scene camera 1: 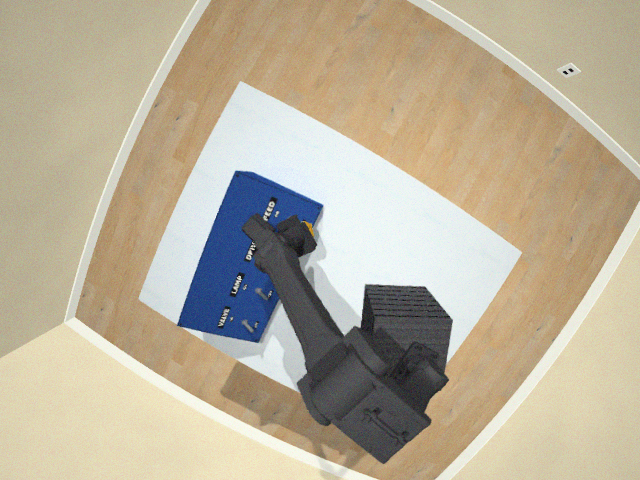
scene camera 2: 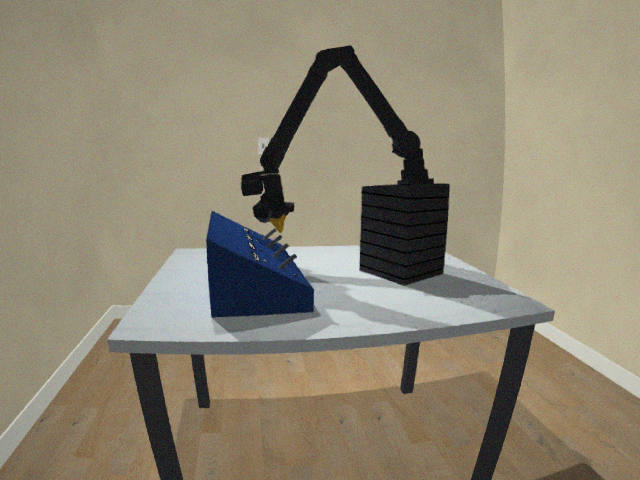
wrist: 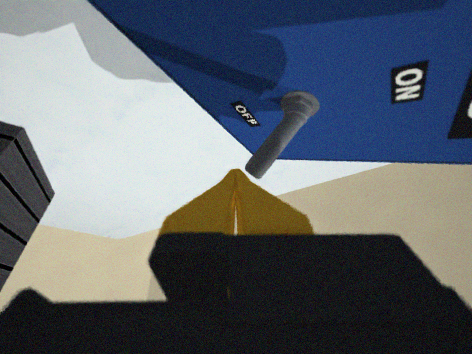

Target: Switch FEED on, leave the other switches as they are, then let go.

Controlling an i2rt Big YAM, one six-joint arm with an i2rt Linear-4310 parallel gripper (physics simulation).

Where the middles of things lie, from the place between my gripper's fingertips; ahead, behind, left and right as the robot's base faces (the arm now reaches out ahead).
Right now my hand is 20 cm to the right of the blue sloped switch panel (scene camera 1: 223,295), 11 cm short of it and 3 cm above it.
